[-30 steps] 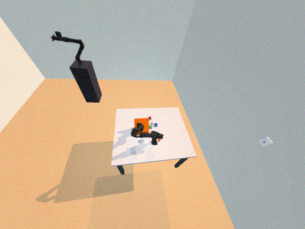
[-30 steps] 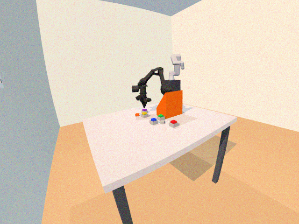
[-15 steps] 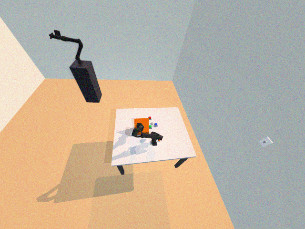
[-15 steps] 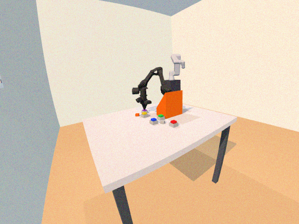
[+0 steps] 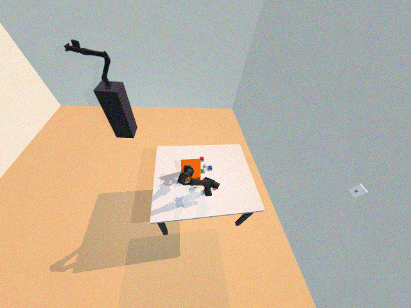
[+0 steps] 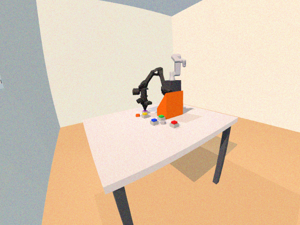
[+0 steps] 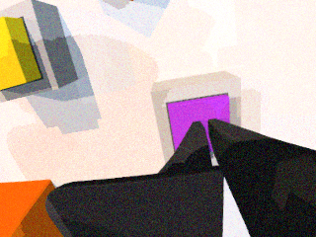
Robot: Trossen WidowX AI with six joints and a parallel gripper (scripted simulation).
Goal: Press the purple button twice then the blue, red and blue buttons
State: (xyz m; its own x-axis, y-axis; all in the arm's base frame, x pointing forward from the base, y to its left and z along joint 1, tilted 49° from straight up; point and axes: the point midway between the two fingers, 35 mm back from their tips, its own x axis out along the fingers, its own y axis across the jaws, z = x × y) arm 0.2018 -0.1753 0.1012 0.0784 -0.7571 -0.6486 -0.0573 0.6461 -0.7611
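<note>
My gripper tip is 1 cm above the purple button. From my gripper tip the other things lie so: small orange block: 9 cm ahead, 4 cm to the left, 2 cm below; then yellow button: 5 cm ahead, 10 cm to the left; then green button: 2 cm behind, 25 cm to the left.
</note>
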